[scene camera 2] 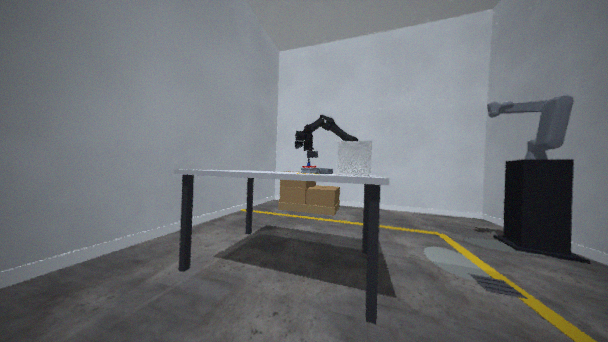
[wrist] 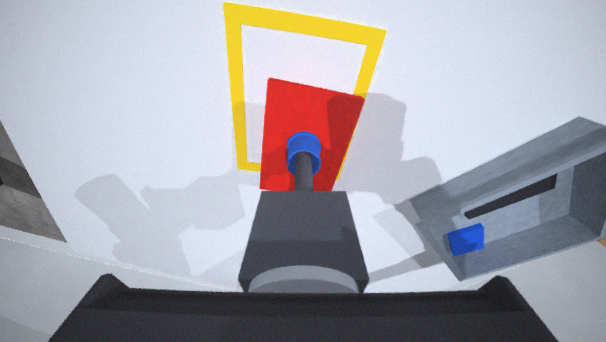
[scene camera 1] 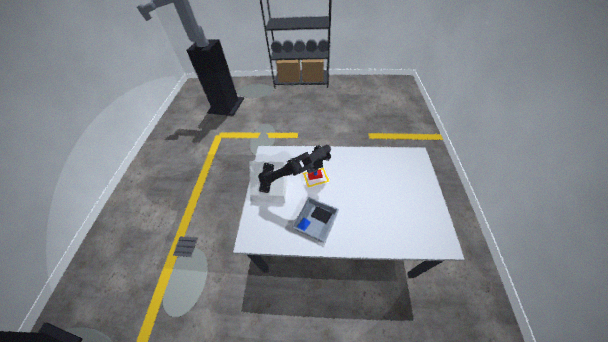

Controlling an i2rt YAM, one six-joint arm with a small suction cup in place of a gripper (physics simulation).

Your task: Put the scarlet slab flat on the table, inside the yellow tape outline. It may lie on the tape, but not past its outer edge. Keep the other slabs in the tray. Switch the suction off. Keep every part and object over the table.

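Seen in the pictures: hand, tool point: point(scene camera 2: 308, 167) point(wrist: 303, 141) point(scene camera 1: 315, 174); arm's base, link origin: point(scene camera 2: 354, 152) point(scene camera 1: 266, 177).
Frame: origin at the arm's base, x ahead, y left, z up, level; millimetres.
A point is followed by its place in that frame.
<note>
The scarlet slab point(scene camera 1: 315, 175) point(scene camera 2: 312, 167) {z -126, x 278, y 164 mm} point(wrist: 300, 107) {z -118, x 332, y 193 mm} hangs roughly level on my blue suction cup point(scene camera 1: 315, 172) {z -127, x 305, y 171 mm} point(scene camera 2: 308, 164) point(wrist: 303, 152) {z -127, x 305, y 171 mm}, with a small gap above the table in scene camera 2. The yellow tape outline point(scene camera 1: 317, 184) {z -176, x 329, y 121 mm} point(wrist: 235, 75) {z -174, x 306, y 252 mm} lies beneath it. In the wrist view the slab covers the outline's near right part, and its near edge overlaps past the near tape; the gap shifts how this looks. The grey tray point(scene camera 1: 331, 226) {z -125, x 476, y -213 mm} point(scene camera 2: 325, 171) {z -153, x 272, y -127 mm} point(wrist: 480, 165) {z -174, x 393, y -58 mm} holds a blue slab point(scene camera 1: 303, 224) {z -163, x 292, y -216 mm} point(wrist: 466, 240) {z -163, x 297, y -204 mm} and a black slab point(scene camera 1: 321, 215) {z -163, x 399, y -131 mm} point(wrist: 515, 196) {z -163, x 398, y -148 mm}.
The white table point(scene camera 1: 390, 200) {z -176, x 862, y 74 mm} point(scene camera 2: 225, 172) {z -183, x 724, y 572 mm} carries the arm's pale base block point(scene camera 1: 267, 198) {z -125, x 9, y -88 mm} point(scene camera 2: 355, 157) {z -44, x -22, y 79 mm} at one end. The tray stands apart from the outline. Off the table stand a grey arm on a black pedestal point(scene camera 1: 212, 75) point(scene camera 2: 537, 200) and a shelf rack point(scene camera 1: 300, 22).
</note>
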